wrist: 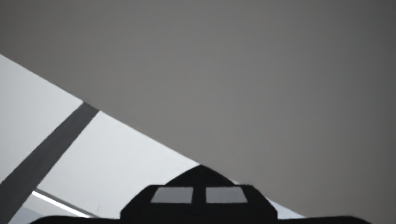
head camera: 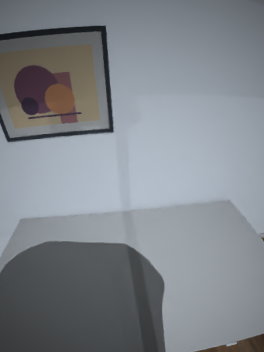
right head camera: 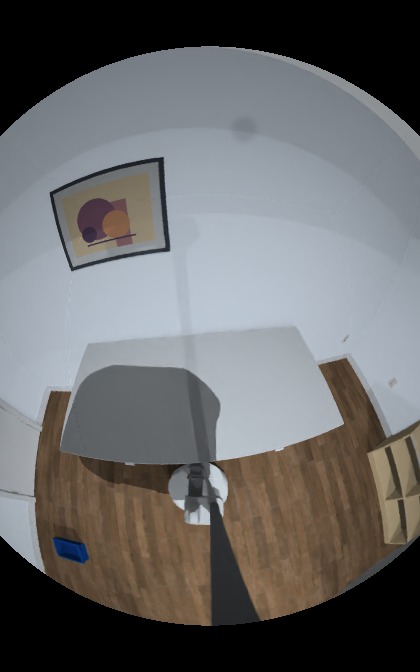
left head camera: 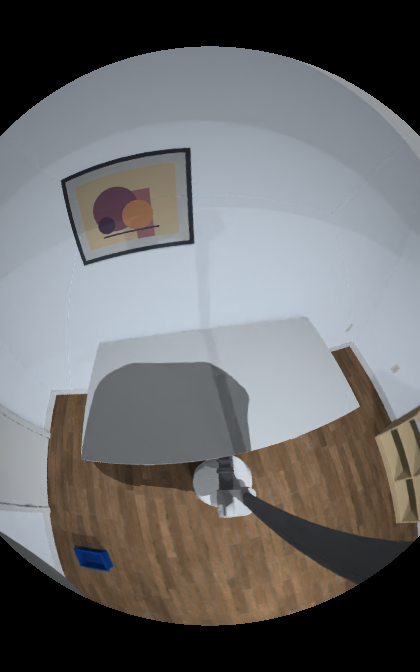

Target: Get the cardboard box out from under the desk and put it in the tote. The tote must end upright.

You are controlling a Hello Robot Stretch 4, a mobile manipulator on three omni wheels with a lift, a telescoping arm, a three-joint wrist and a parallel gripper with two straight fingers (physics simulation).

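Places are measured from the robot's base along level axes (x back, y right, z up), in centimetres.
Pixels of known places: gripper, fingertip midpoint: (wrist: 201, 180).
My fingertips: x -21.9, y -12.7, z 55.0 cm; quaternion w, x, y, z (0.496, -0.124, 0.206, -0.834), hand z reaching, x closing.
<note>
Behind a point stands the place of what it marks.
The desk (head camera: 210, 260) {x -54.2, y 38.4, z 69.3 cm} (left head camera: 300, 390) {x -43.1, y 41.8, z 69.3 cm} (right head camera: 280, 400) has a pale grey top and stands against the wall. The blue tote (left head camera: 93, 559) {x 101.1, y -111.5, z -2.4 cm} (right head camera: 71, 550) stands upright on the floor, at the lower left in both side head views, well away from the desk. The cardboard box does not show in any view. My gripper (wrist: 201, 180) {x -21.9, y -12.7, z 55.0 cm} is shut and holds nothing; it shows as a dark shape at the bottom of the wrist view. In the head views it is hidden by the desk top. A dark grey surface, which looks like the desk's underside, fills the upper right of the wrist view.
My round white base (left head camera: 204, 484) {x 1.8, y -12.2, z 18.7 cm} (right head camera: 179, 486) is at the desk's front edge. A light wooden shelf unit (left head camera: 391, 480) {x 59.9, y 171.5, z 2.5 cm} (right head camera: 378, 495) stands at the right. A framed picture (head camera: 109, 90) {x -91.4, y -11.7, z 144.6 cm} (left head camera: 191, 200) {x -91.4, y -11.4, z 145.1 cm} (right head camera: 166, 210) hangs on the wall above the desk.
</note>
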